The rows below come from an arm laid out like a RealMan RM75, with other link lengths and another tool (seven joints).
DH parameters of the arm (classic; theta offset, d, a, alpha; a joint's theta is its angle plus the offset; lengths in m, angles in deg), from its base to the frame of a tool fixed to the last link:
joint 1: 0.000 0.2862 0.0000 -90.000
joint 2: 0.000 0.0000 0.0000 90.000
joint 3: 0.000 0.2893 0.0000 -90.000
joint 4: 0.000 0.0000 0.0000 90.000
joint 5: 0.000 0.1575 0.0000 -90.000
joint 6: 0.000 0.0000 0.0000 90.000
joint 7: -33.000 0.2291 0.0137 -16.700
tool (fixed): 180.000 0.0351 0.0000 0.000
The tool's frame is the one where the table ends.
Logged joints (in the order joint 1, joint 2, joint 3, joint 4, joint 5, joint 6, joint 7), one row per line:
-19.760 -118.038 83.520 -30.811 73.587 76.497 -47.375
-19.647 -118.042 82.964 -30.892 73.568 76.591 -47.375
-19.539 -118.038 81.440 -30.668 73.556 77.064 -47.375
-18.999 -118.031 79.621 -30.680 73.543 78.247 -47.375
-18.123 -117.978 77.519 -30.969 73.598 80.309 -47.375
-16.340 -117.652 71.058 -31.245 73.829 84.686 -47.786
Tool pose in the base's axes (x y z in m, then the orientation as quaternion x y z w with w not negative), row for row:
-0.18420 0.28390 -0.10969 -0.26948 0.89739 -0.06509 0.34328
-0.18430 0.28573 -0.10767 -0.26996 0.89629 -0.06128 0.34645
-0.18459 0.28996 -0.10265 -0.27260 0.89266 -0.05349 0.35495
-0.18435 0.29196 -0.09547 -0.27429 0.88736 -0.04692 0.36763
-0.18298 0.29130 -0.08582 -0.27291 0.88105 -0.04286 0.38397
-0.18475 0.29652 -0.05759 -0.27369 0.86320 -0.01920 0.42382
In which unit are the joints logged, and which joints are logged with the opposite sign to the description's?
The joints are logged in degrees. Opposite sign: joint 4.
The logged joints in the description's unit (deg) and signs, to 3 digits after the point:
-19.760 -118.038 83.520 30.811 73.587 76.497 -47.375
-19.647 -118.042 82.964 30.892 73.568 76.591 -47.375
-19.539 -118.038 81.440 30.668 73.556 77.064 -47.375
-18.999 -118.031 79.621 30.680 73.543 78.247 -47.375
-18.123 -117.978 77.519 30.969 73.598 80.309 -47.375
-16.340 -117.652 71.058 31.245 73.829 84.686 -47.786

